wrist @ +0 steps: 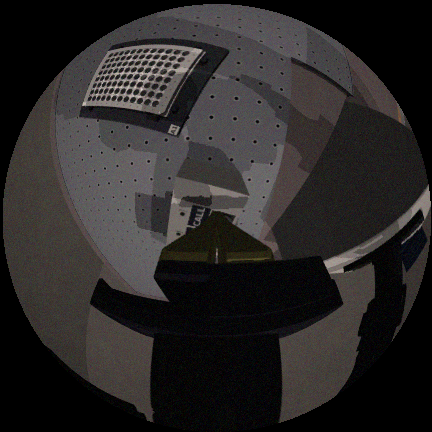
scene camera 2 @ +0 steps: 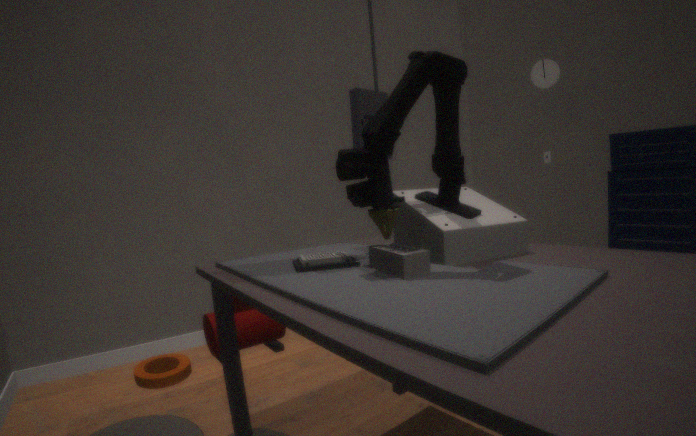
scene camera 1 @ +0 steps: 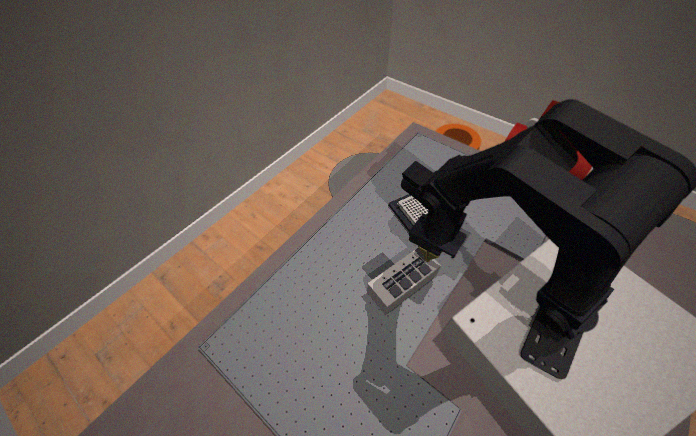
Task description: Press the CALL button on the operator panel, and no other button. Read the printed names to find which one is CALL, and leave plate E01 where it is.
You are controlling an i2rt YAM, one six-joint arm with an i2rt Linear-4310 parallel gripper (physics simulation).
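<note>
The operator panel [scene camera 1: 388,306] [scene camera 2: 417,264] [wrist: 173,225] is a pale box with a row of dark square buttons and dark name labels. The CALL label [wrist: 198,216] is readable in the wrist view, at the panel end nearer the plate. The button beside it [scene camera 1: 425,268] is largely hidden by the fingertips in the wrist view. My gripper [scene camera 1: 428,253] [scene camera 2: 387,237] [wrist: 216,217] is shut and empty, its yellow-olive tips pointing down a little above that end of the panel. The white plate with many wells [scene camera 1: 412,206] [scene camera 2: 323,260] [wrist: 135,75] sits in a black holder; its E01 name is not readable.
The panel and the plate holder [wrist: 197,82] stand on a grey perforated board [scene camera 1: 308,308] [scene camera 2: 462,318]. The holder carries an A1 tag. The arm's large white base box [scene camera 1: 631,333] [scene camera 2: 482,249] stands beside the board, close to the panel.
</note>
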